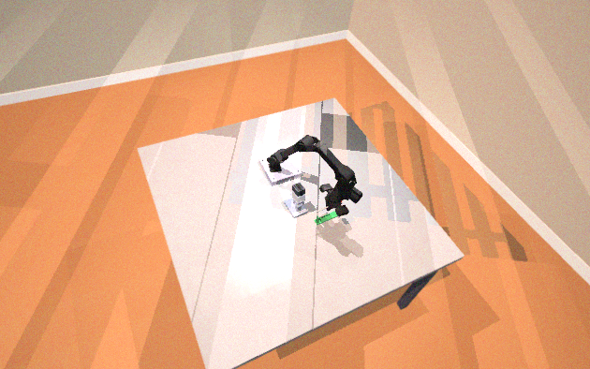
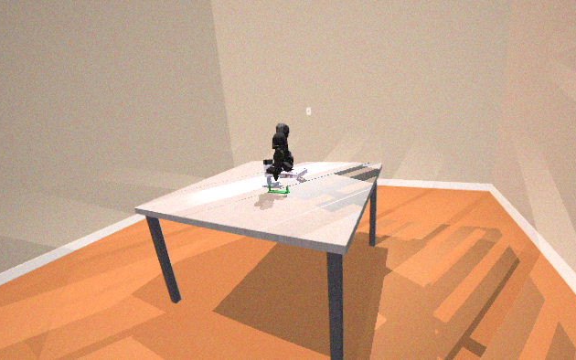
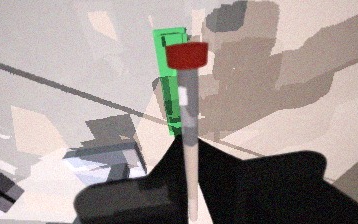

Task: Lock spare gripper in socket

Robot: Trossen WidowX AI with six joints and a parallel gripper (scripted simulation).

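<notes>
Right now my gripper tip is 50 mm above the green pin holder and 10 mm to the right of it. The rest, counted from my gripper tip: mount (130 mm to the right, 90 mm behind, 20 mm below); spare gripper (130 mm to the right, 90 mm behind, 50 mm above).
</notes>
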